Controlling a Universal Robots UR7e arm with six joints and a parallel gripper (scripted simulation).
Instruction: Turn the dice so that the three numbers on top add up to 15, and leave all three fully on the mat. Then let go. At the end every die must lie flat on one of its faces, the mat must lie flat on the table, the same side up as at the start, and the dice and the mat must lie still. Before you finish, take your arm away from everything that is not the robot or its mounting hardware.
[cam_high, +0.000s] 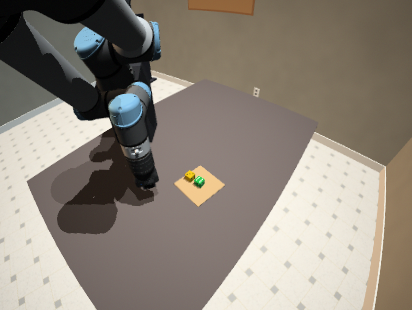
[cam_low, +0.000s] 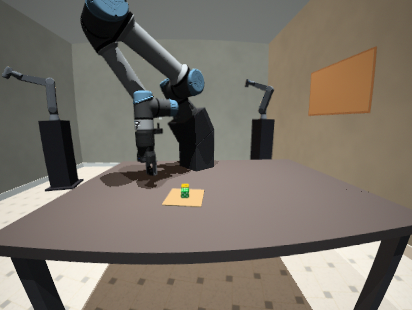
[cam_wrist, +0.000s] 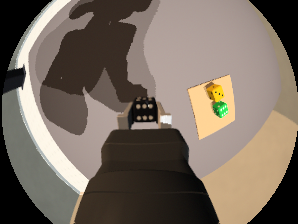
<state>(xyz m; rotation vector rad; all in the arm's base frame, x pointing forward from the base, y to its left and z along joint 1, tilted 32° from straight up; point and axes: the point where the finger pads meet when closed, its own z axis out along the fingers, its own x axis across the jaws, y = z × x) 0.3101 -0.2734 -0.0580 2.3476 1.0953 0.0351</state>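
The green die is 140 mm ahead of my hand, 120 mm to the left of it and 60 mm below it. From my hand the other things lie so: black die right at my hand; yellow die 130 mm to the left, 90 mm ahead, 60 mm below; tan mat 140 mm ahead, 120 mm to the left, 80 mm below.
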